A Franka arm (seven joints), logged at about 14 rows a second.
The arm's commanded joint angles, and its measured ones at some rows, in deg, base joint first. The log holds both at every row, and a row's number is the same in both.
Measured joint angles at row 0:
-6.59, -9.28, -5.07, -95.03, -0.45, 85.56, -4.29
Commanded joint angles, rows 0 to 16:
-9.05, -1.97, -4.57, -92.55, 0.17, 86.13, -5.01
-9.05, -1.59, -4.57, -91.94, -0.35, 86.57, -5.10
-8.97, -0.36, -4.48, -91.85, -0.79, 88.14, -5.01
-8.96, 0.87, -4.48, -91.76, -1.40, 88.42, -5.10
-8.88, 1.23, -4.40, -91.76, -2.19, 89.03, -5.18
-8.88, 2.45, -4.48, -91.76, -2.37, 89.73, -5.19
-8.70, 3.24, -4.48, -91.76, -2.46, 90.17, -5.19
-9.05, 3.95, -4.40, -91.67, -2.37, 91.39, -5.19
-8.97, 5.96, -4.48, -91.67, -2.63, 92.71, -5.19
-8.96, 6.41, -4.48, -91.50, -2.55, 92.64, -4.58
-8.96, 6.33, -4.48, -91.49, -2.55, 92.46, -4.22
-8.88, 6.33, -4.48, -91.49, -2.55, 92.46, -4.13
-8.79, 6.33, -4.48, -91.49, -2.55, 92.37, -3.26
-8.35, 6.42, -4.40, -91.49, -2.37, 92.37, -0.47
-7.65, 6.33, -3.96, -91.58, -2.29, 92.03, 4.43
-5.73, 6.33, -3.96, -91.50, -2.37, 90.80, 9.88
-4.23, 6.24, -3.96, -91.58, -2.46, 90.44, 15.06
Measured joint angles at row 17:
-6.89, 6.12, -4.37, -92.60, -1.58, 92.15, 6.33
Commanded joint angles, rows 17 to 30:
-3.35, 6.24, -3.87, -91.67, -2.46, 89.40, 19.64
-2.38, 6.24, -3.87, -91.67, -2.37, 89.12, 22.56
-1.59, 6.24, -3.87, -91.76, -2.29, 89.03, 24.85
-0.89, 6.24, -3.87, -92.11, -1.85, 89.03, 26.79
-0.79, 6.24, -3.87, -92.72, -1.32, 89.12, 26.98
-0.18, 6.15, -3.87, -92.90, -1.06, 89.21, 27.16
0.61, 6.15, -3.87, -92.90, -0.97, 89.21, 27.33
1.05, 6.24, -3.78, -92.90, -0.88, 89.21, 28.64
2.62, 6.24, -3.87, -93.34, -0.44, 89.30, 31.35
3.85, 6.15, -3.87, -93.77, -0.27, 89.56, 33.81
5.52, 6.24, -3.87, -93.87, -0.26, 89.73, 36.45
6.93, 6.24, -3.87, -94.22, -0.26, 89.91, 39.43
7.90, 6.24, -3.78, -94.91, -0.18, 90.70, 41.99
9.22, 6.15, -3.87, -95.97, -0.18, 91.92, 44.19
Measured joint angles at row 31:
7.25, 6.47, -3.44, -94.30, -0.75, 90.22, 39.94
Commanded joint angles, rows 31 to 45:
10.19, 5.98, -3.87, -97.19, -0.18, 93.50, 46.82
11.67, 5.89, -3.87, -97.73, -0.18, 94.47, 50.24
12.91, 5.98, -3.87, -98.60, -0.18, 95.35, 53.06
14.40, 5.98, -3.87, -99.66, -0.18, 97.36, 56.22
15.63, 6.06, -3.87, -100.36, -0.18, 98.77, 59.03
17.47, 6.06, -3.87, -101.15, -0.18, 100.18, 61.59
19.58, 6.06, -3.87, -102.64, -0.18, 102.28, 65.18
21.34, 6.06, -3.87, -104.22, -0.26, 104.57, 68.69
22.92, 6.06, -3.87, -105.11, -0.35, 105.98, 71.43
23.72, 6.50, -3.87, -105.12, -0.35, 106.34, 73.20
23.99, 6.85, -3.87, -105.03, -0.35, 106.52, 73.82
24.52, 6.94, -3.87, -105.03, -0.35, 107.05, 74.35
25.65, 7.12, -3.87, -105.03, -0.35, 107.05, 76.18
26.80, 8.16, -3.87, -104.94, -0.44, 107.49, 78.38
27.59, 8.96, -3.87, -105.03, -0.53, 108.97, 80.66
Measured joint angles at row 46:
25.48, 7.57, -3.34, -104.91, -0.62, 107.02, 76.54
